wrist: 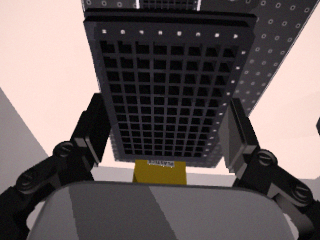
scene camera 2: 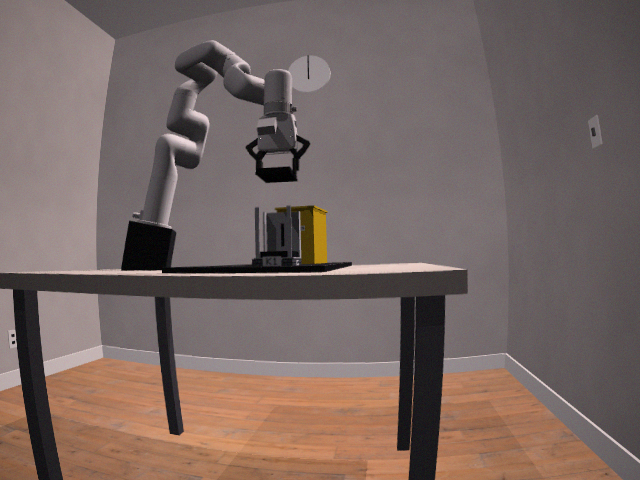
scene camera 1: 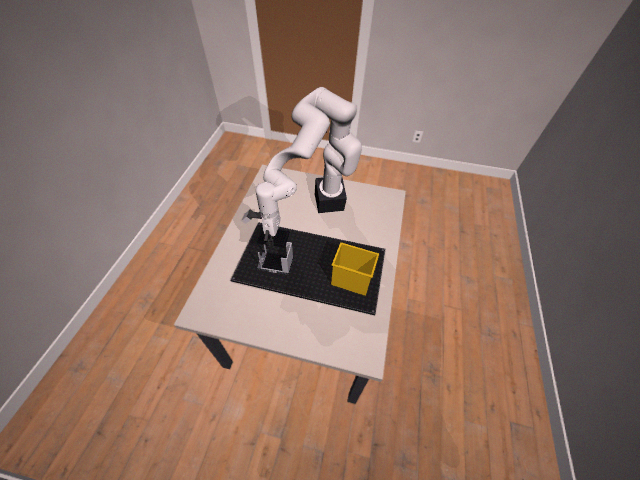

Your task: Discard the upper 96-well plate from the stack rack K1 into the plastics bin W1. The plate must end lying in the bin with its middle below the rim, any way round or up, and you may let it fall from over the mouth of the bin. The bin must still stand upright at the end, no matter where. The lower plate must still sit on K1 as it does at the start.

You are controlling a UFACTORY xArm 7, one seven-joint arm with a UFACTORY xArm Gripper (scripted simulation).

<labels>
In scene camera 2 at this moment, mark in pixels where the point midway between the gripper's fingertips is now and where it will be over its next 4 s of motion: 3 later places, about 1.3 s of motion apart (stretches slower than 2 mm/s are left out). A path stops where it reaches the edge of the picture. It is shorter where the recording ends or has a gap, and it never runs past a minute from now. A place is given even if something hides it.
My gripper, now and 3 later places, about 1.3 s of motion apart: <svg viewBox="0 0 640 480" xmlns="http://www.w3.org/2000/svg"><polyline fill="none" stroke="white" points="277,174 283,174 291,183 298,191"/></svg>
</labels>
